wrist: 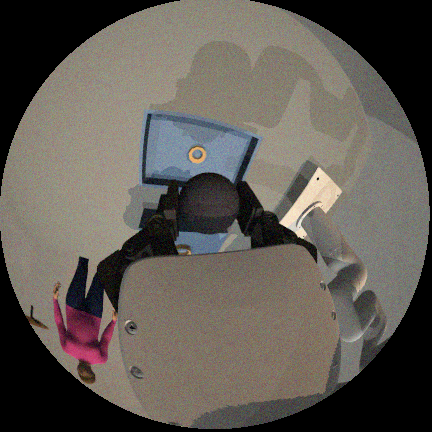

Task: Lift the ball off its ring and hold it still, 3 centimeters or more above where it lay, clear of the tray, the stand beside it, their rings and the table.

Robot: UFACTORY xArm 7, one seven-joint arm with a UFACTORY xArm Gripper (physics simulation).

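Seen in the pictures: gripper, between the fingertips: (pixel 207 192); arm's base, origin of its link: (pixel 308 214).
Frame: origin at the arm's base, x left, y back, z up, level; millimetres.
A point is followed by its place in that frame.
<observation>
My gripper (pixel 207 192) @[x -136, y -377, z 99 mm] is shut on the dark ball, with one finger against each side. The ball (pixel 209 200) @[x -151, y -382, z 130 mm] is held up in the air, apart from the surfaces below it. The blue tray (pixel 165 145) @[x -150, y -431, z -29 mm] is lower down, beyond the ball, and its orange ring (pixel 190 155) @[x -134, y -388, z -20 mm] shows bare on the tray floor. The blue stand (pixel 207 241) @[x 41, y -348, z 28 mm] shows partly below the ball, between the fingers and the gripper body. A ring (pixel 184 246) @[x 46, y -401, z 34 mm] on it is partly hidden by the gripper body. The exact height of the ball is hard to tell from this view.
A pale mounting plate (pixel 325 186) @[x -117, y -7, z 4 mm] and the grey arm (pixel 332 240) @[x -26, y -30, z 132 mm] are at the right. A figure in a pink top (pixel 84 327) is at the lower left. Shadows of the arm lie across the table beyond the tray.
</observation>
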